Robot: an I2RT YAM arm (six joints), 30 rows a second.
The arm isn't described. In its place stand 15 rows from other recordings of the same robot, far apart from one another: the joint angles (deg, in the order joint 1, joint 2, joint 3, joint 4, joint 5, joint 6), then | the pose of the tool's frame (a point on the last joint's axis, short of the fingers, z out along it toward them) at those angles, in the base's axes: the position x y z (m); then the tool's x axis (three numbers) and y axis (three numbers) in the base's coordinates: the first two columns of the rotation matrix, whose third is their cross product.
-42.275 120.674 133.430 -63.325 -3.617 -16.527 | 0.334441 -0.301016 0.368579 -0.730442 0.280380 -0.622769 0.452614 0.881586 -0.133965
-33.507 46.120 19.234 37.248 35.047 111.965 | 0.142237 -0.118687 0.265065 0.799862 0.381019 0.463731 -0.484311 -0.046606 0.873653
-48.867 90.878 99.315 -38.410 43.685 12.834 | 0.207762 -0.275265 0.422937 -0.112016 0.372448 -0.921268 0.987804 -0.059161 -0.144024
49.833 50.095 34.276 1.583 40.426 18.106 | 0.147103 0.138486 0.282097 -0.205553 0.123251 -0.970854 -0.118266 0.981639 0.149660
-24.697 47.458 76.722 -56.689 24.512 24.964 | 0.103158 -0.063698 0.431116 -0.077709 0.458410 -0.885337 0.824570 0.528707 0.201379
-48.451 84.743 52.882 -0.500 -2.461 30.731 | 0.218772 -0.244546 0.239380 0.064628 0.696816 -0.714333 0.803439 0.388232 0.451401
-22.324 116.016 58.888 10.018 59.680 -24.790 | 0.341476 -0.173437 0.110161 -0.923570 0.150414 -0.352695 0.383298 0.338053 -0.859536
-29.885 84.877 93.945 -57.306 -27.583 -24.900 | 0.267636 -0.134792 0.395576 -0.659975 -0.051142 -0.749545 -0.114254 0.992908 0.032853
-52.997 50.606 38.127 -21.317 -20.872 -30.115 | 0.126749 -0.147109 0.263499 -0.574575 -0.016540 -0.818285 0.323364 0.913866 -0.245528
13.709 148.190 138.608 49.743 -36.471 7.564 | 0.552969 0.156674 0.337225 0.537932 0.240181 -0.808048 -0.708888 0.647610 -0.279426
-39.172 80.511 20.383 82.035 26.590 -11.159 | 0.182758 -0.169459 0.230811 0.112157 -0.314615 -0.942570 0.926004 0.377186 -0.015714
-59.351 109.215 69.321 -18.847 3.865 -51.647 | 0.196835 -0.336889 0.158073 -0.957502 0.081067 -0.276798 0.201940 0.873643 -0.442683
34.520 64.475 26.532 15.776 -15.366 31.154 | 0.189650 0.141890 0.207535 -0.653335 0.156089 -0.740804 -0.479832 0.671503 0.564664
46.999 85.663 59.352 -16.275 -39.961 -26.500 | 0.202082 0.250224 0.253395 -0.019002 -0.521839 -0.852833 -0.996214 -0.062494 0.060437
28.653 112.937 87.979 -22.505 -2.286 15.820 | 0.389299 0.214338 0.226910 -0.759183 -0.104419 -0.642446 -0.307467 0.927509 0.212584
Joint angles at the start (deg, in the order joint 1, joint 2, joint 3, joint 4, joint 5, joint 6): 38.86, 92.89, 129.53, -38.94, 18.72, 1.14
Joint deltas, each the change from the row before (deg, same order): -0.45, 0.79, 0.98, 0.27, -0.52, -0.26; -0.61, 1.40, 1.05, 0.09, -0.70, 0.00; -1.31, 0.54, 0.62, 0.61, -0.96, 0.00; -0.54, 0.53, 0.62, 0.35, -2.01, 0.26; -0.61, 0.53, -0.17, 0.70, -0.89, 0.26; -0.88, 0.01, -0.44, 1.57, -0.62, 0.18; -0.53, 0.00, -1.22, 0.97, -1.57, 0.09; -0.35, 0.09, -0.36, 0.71, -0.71, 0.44; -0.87, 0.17, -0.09, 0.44, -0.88, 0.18; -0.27, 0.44, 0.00, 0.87, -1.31, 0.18; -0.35, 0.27, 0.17, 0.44, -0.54, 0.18; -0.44, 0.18, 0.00, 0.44, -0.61, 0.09
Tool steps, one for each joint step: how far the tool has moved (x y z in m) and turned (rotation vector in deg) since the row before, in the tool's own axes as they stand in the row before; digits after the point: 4 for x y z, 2 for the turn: -0.0013, -0.0010, 0.0035, -0.08, -0.43, -0.10; 0.0017, -0.0004, 0.0082, -0.09, 0.26, -0.06; -0.0015, -0.0057, 0.0040, 0.34, -0.65, 0.24; -0.0009, -0.0010, 0.0028, -1.48, -0.39, 0.39; 0.0021, -0.0016, 0.0054, -0.28, 0.01, 0.27; -0.0010, -0.0041, 0.0025, 0.23, -1.09, 0.44; 0.0040, -0.0012, 0.0045, -1.03, 0.27, 0.04; 0.0008, -0.0012, 0.0022, -0.37, -0.24, 0.49; 0.0004, -0.0041, 0.0024, -0.02, -0.18, 0.21; 0.0008, -0.0002, 0.0036, -1.06, -0.38, 0.25; -0.0002, -0.0015, 0.0018, -0.20, -0.33, 0.22; 0.0001, -0.0020, 0.0017, -0.18, -0.25, 0.12
